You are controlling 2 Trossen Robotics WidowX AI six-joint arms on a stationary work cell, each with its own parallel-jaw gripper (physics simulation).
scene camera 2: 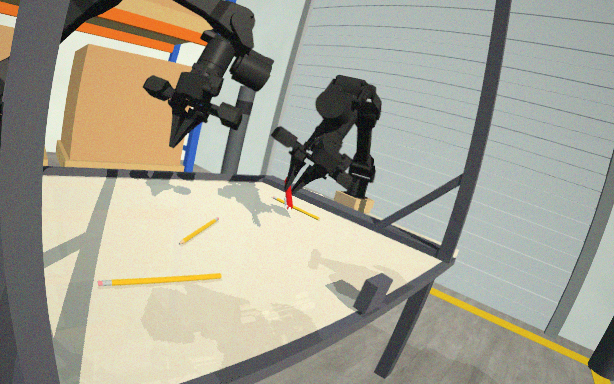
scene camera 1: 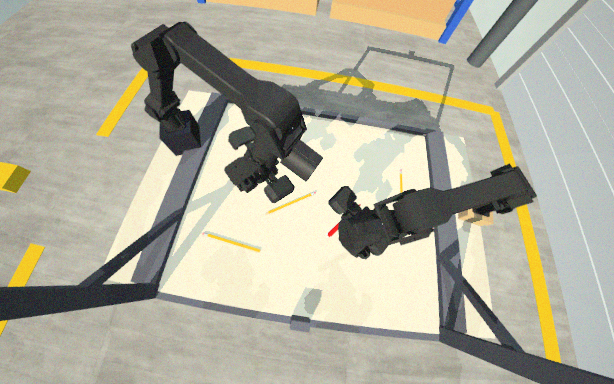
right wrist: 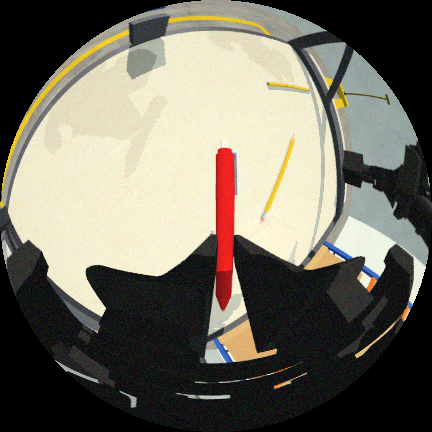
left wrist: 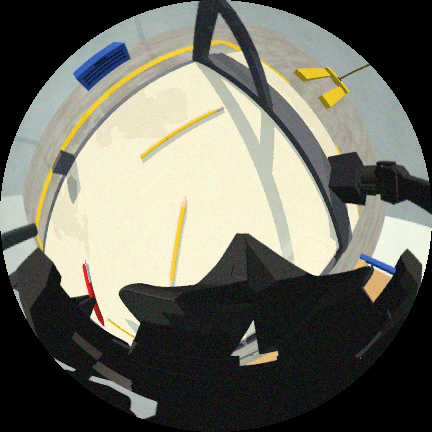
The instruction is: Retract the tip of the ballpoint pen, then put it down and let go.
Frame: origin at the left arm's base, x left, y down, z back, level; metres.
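Where they show: left gripper, fingertip midpoint: (scene camera 2: 171, 147) (right wrist: 369, 168) (left wrist: 240, 238); right gripper, fingertip midpoint: (scene camera 2: 288, 191) (right wrist: 224, 240) (left wrist: 92, 297); left arm's base at its link origin: (scene camera 1: 174, 123) (right wrist: 361, 171) (left wrist: 361, 178); right arm's base at its link origin: (scene camera 2: 355, 195) (scene camera 1: 480, 206).
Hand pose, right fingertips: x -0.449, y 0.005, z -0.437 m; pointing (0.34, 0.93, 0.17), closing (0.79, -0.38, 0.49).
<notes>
Each offset is from my right fingertips to the top centre of the thing.
The red ballpoint pen @(dx +0.000, dy -0.026, dz +0.003 m) (scene camera 1: 333, 230) (scene camera 2: 289, 198) (left wrist: 88, 282) (right wrist: 225, 200) is held in the air above the table's right part, steeply tilted in scene camera 2. Its white button and grey clip are on the end beyond the fingers in the right wrist view; its red cone end points to the bottom, with no separate writing point distinguishable. My right gripper (scene camera 2: 289, 189) (right wrist: 224, 240) is shut on the pen's body. My left gripper (scene camera 2: 173, 145) (left wrist: 240, 238) is shut and empty, raised over the table well to the left of the pen. In scene camera 1 both grippers' fingertips are hidden.
A yellow pencil @(dx +0.118, dy +0.092, dz +0.126 m) (scene camera 1: 291, 202) (scene camera 2: 199, 231) lies mid-table, another pencil @(dx +0.042, dy +0.094, dz +0.334 m) (scene camera 1: 232, 241) (scene camera 2: 165, 279) lies at the left, and a third @(dx +0.056, dy +0.094, dz -0.270 m) (scene camera 1: 401, 181) (scene camera 2: 305, 212) lies near the right edge. A grey block @(dx -0.225, dy +0.044, dz +0.188 m) (scene camera 1: 300, 323) (scene camera 2: 372, 294) stands at the front rim.
</notes>
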